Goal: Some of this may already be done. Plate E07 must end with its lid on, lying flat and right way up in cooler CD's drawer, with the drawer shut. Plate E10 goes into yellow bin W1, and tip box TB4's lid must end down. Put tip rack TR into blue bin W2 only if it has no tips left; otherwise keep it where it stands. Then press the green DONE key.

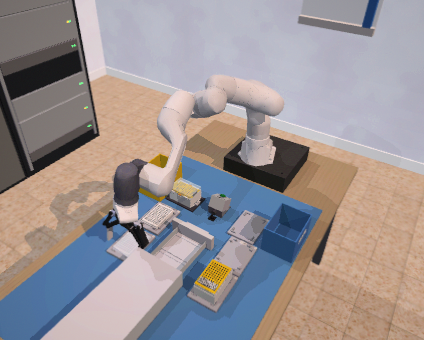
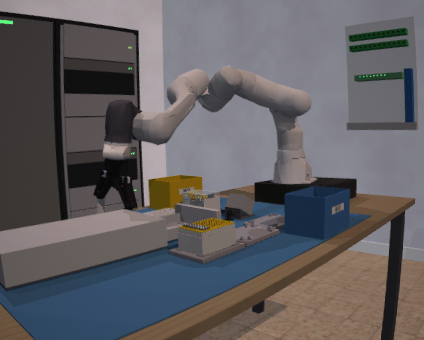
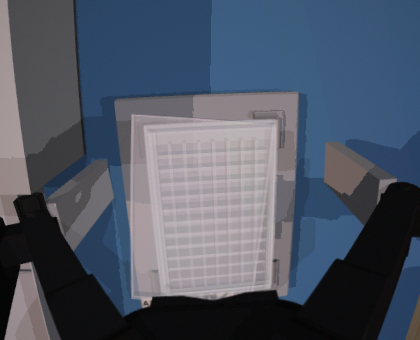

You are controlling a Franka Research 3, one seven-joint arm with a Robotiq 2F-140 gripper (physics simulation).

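Note:
My gripper (image 1: 126,239) (image 2: 115,204) (image 3: 216,170) is open and empty above a pale plate (image 1: 131,245) (image 3: 215,215) on a grey holder (image 3: 285,200). A clear lid (image 3: 140,200) lies over this plate, slightly askew; its label is mostly hidden. A second plate (image 1: 159,215) stands on the neighbouring holder. Cooler CD (image 1: 115,295) (image 2: 85,240) (image 3: 45,90) has its drawer (image 1: 200,236) (image 2: 200,211) out, with no plate visible inside. Tip box TB4 (image 1: 185,195) has a clear lid; its seating is unclear. Tip rack TR (image 1: 214,280) (image 2: 206,237) shows tips in some holes. The green DONE key (image 1: 222,195) tops a grey box.
Yellow bin W1 (image 1: 150,191) (image 2: 167,194) stands behind the plates, near the arm's forearm. Blue bin W2 (image 1: 285,242) (image 2: 315,215) stands at the right edge. Two flat grey holders (image 1: 248,226) (image 2: 257,232) lie between TR and W2. The cooler body is beside the gripper.

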